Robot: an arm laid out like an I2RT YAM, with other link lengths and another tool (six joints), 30 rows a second.
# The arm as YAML. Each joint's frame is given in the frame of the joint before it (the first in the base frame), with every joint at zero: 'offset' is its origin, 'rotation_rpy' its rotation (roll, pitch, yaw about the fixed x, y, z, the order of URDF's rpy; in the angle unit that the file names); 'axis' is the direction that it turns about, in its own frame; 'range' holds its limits. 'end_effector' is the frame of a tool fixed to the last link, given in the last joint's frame.
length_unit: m
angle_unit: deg
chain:
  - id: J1
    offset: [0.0, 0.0, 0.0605]
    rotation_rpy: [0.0, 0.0, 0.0]
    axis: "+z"
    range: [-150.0, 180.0]
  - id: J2
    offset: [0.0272, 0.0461, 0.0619]
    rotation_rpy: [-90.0, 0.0, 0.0]
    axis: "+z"
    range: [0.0, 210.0]
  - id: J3
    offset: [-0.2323, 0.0, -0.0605]
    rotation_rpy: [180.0, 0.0, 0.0]
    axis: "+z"
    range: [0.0, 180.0]
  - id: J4
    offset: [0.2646, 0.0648, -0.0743]
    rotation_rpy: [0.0, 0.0, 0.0]
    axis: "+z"
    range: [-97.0, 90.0]
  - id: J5
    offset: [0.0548, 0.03, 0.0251]
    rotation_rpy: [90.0, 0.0, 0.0]
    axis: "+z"
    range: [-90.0, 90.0]
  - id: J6
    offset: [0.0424, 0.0, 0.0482]
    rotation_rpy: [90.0, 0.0, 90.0]
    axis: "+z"
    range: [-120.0, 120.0]
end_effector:
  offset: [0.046, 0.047, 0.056]
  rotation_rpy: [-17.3, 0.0, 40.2]
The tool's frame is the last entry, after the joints.
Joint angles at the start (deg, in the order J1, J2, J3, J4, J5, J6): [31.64, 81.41, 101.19, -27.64, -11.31, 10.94]
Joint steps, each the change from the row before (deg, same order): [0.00, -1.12, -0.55, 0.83, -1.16, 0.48]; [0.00, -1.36, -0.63, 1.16, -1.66, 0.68]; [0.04, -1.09, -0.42, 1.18, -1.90, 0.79]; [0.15, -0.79, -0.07, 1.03, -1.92, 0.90]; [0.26, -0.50, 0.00, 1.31, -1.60, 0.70]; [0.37, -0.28, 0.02, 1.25, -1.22, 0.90]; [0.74, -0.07, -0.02, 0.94, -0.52, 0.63]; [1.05, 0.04, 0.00, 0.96, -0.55, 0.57]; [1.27, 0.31, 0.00, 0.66, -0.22, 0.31]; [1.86, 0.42, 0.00, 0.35, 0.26, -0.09]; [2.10, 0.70, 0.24, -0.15, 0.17, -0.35]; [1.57, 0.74, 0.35, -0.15, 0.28, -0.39]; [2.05, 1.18, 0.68, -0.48, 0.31, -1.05]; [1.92, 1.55, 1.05, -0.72, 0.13, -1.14]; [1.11, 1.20, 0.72, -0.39, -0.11, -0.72]
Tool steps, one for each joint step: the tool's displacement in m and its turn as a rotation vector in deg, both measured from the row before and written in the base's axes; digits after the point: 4 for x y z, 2 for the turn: [-0.0044, 0.0003, 0.0048, 1.20, -0.79, 1.09]; [-0.0056, 0.0008, 0.0064, 1.61, -1.05, 1.59]; [-0.0053, 0.0020, 0.0062, 1.61, -0.94, 1.89]; [-0.0053, 0.0029, 0.0063, 1.57, -0.78, 2.04]; [-0.0039, 0.0036, 0.0061, 1.40, -0.99, 1.86]; [-0.0034, 0.0041, 0.0047, 1.35, -0.62, 1.61]; [-0.0033, 0.0051, 0.0026, 0.89, -0.34, 1.29]; [-0.0042, 0.0068, 0.0022, 0.80, -0.32, 1.63]; [-0.0037, 0.0078, -0.0001, 0.35, -0.04, 1.51]; [-0.0054, 0.0097, -0.0014, -0.07, -0.01, 1.59]; [-0.0063, 0.0110, -0.0027, -0.54, 0.18, 1.91]; [-0.0040, 0.0085, -0.0022, -0.52, 0.08, 1.27]; [-0.0049, 0.0112, -0.0032, -1.12, -0.20, 1.69]; [-0.0041, 0.0116, -0.0037, -1.33, -0.15, 1.76]; [-0.0018, 0.0080, -0.0032, -0.91, -0.05, 1.21]
